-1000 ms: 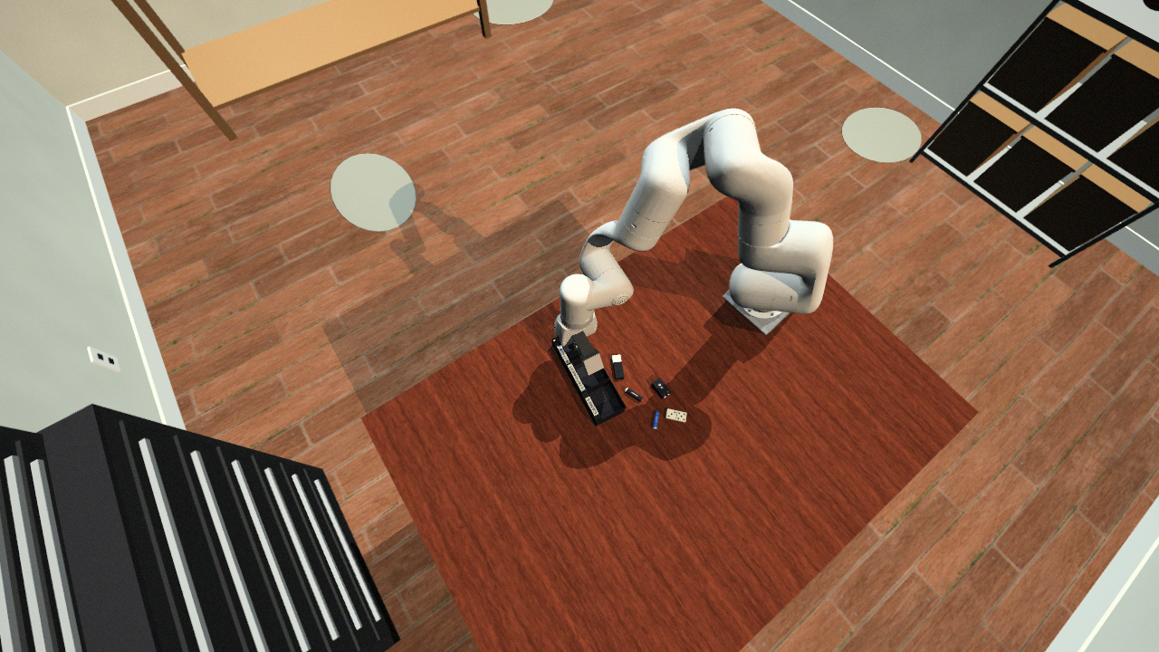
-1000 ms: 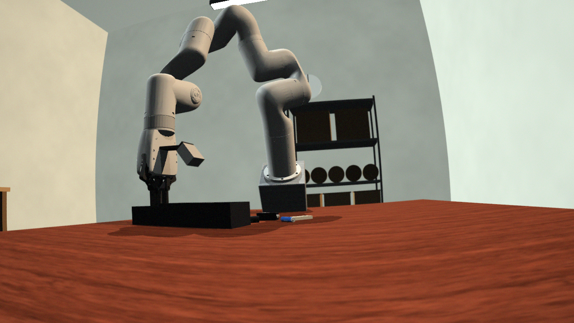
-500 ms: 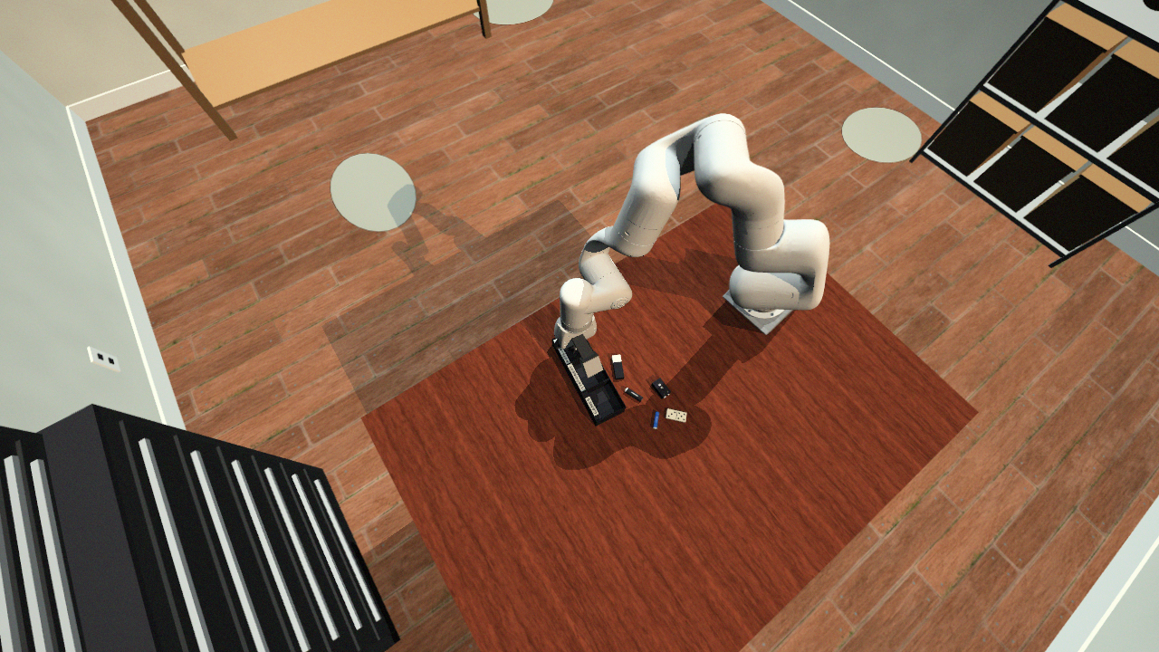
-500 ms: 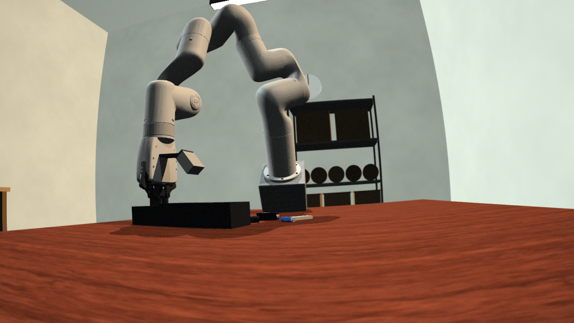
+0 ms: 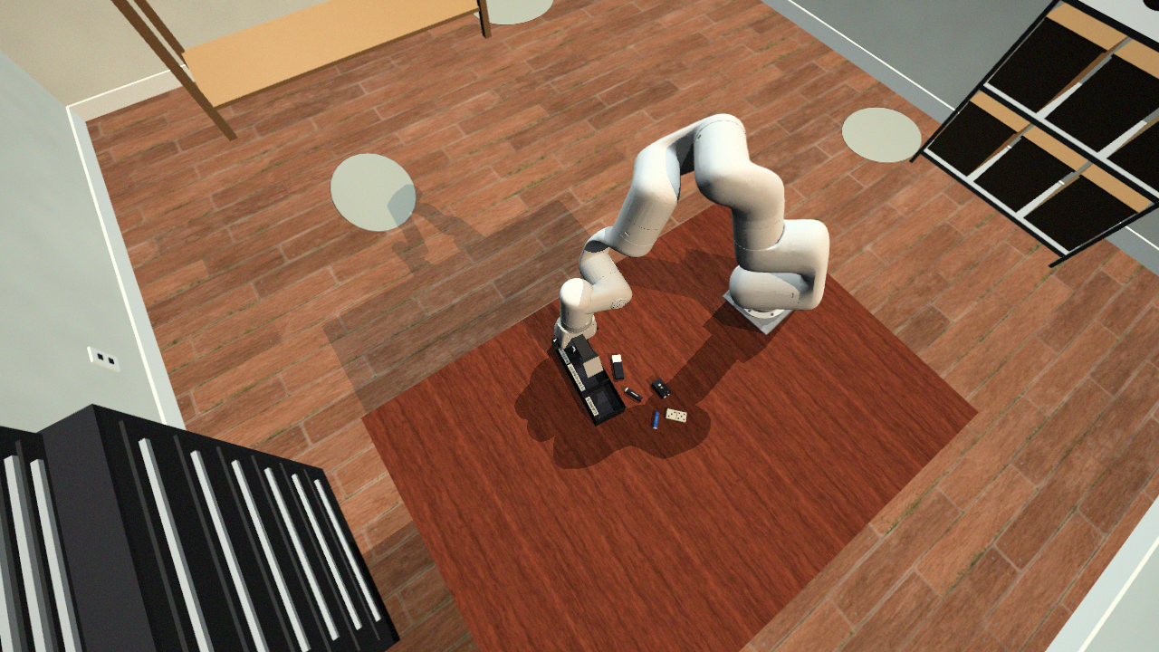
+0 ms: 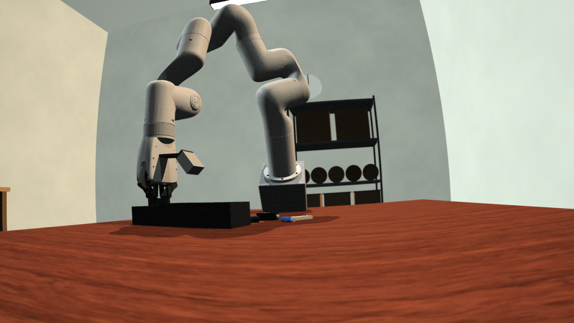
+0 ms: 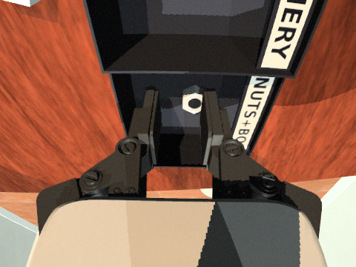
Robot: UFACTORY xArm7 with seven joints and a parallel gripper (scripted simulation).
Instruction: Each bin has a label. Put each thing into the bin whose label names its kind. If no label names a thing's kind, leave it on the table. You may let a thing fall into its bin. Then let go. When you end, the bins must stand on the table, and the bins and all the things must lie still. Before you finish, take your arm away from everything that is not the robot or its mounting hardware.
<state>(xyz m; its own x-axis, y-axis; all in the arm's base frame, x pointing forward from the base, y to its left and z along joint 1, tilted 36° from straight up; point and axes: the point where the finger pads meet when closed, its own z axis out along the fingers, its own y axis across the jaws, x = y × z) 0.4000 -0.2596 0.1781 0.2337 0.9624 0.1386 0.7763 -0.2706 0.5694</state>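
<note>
Right now my hand is 30 mm above the nut and 10 mm short of it. Round my hand: black bin row 80 mm to the left, 30 mm ahead, 10 mm below; then black cylindrical battery 200 mm to the left, 30 mm below, 20 mm behind; then black boxy battery 250 mm to the left, 80 mm behind, 30 mm below.
</note>
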